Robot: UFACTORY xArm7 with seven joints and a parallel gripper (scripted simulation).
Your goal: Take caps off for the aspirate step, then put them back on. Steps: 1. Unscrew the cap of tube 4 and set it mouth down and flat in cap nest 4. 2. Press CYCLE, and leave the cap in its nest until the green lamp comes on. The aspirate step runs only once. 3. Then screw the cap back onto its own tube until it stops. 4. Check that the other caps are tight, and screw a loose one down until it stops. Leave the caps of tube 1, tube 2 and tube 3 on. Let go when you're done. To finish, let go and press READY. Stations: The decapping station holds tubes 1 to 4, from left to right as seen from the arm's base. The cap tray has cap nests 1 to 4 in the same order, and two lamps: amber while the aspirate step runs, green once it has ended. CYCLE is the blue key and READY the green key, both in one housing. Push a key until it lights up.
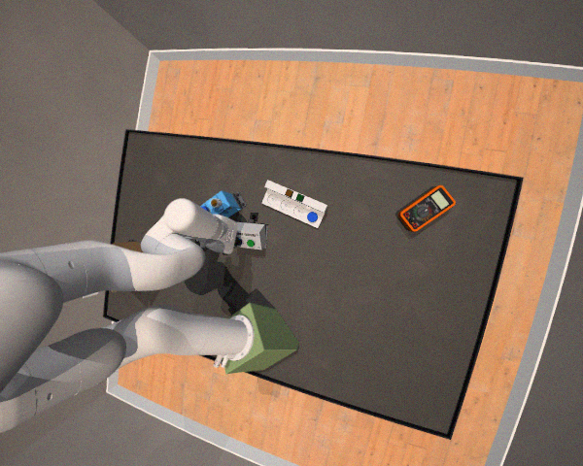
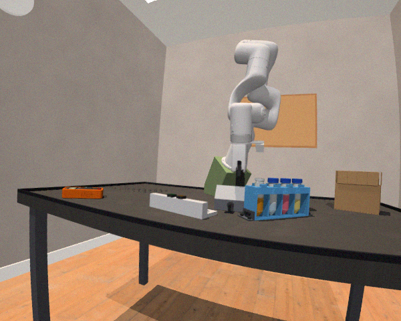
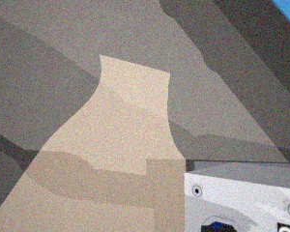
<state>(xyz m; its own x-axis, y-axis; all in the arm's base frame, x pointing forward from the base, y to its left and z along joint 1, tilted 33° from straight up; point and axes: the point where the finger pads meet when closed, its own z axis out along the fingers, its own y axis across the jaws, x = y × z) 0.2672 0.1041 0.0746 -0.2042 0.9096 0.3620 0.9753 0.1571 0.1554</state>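
Right now the blue cycle key is 3 cm below my hand. Round my hand: key housing: 4 cm below, 2 cm to the right, 2 cm ahead; then green ready key: 4 cm to the right, 3 cm below, 1 cm ahead; then tube neck: 10 cm ahead, 9 cm to the left, 2 cm above.
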